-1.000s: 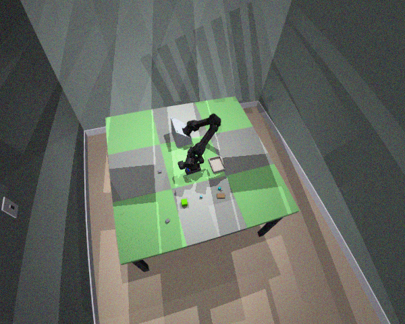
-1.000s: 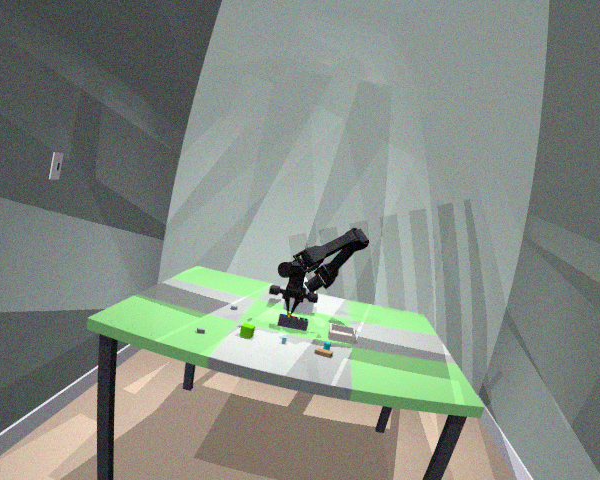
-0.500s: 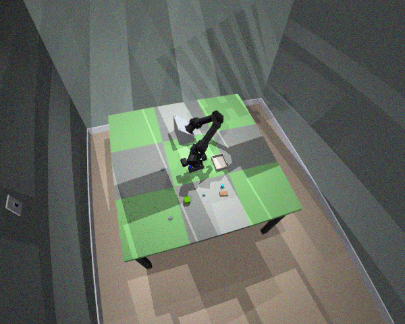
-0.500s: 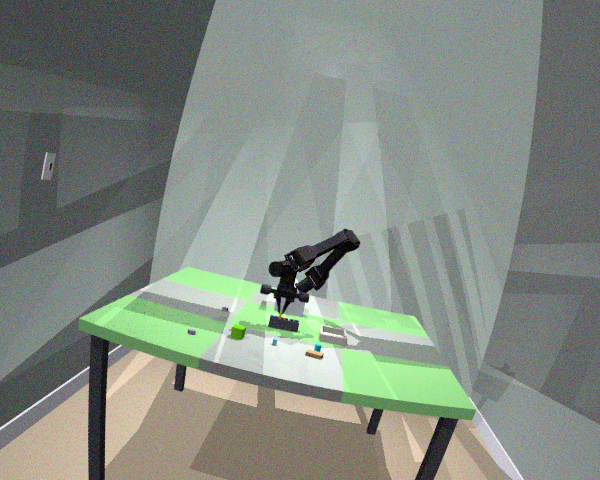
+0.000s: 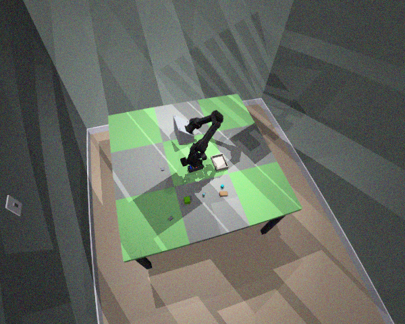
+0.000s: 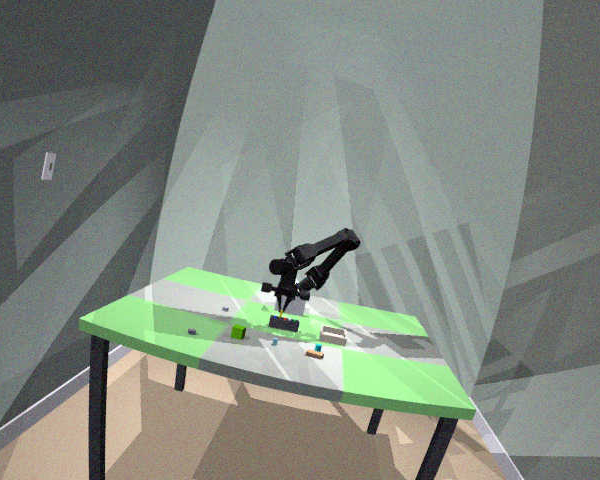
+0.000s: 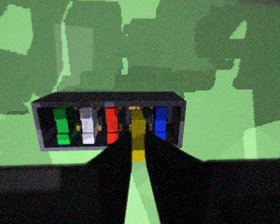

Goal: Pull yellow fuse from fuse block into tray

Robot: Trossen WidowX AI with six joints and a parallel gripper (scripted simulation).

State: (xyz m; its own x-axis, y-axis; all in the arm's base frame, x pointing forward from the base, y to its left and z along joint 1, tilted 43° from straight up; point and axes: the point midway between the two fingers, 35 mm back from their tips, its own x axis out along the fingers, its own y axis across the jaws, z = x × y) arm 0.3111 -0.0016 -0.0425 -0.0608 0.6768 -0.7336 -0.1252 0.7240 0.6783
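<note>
My gripper tip is 20 mm to the right of the red fuse and 40 mm above it. The rest, counted from my gripper tip: yellow fuse 10 mm below; then tray 10 mm behind, 220 mm to the left, 60 mm below; then blue fuse 20 mm to the right, 40 mm below.
</note>
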